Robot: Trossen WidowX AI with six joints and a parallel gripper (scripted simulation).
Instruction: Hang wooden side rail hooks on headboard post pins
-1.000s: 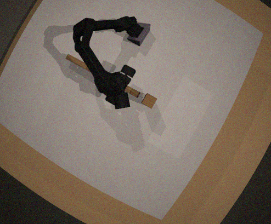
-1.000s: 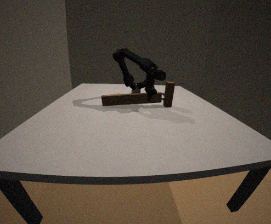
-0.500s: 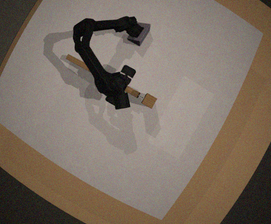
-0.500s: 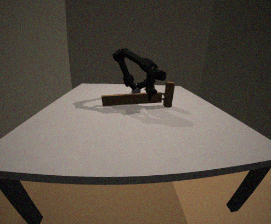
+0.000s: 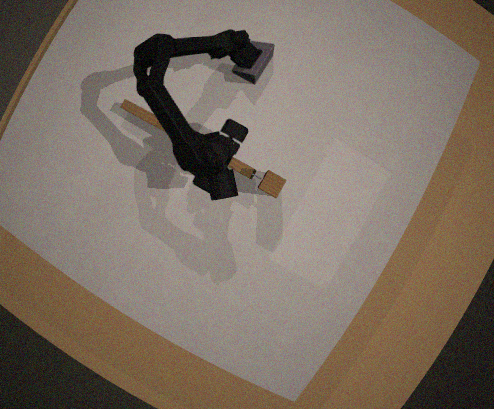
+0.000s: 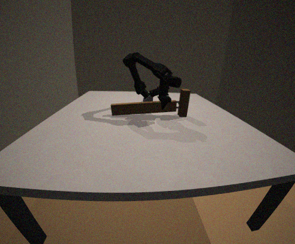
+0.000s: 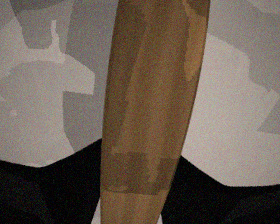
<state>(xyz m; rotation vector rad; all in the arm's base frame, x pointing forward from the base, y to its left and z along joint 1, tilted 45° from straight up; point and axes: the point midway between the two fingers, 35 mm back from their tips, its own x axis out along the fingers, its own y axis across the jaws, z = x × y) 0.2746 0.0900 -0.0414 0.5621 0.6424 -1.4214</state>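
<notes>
The headboard post lies 10 mm behind my gripper tip, 140 mm to the left of it and 40 mm above it.
</notes>
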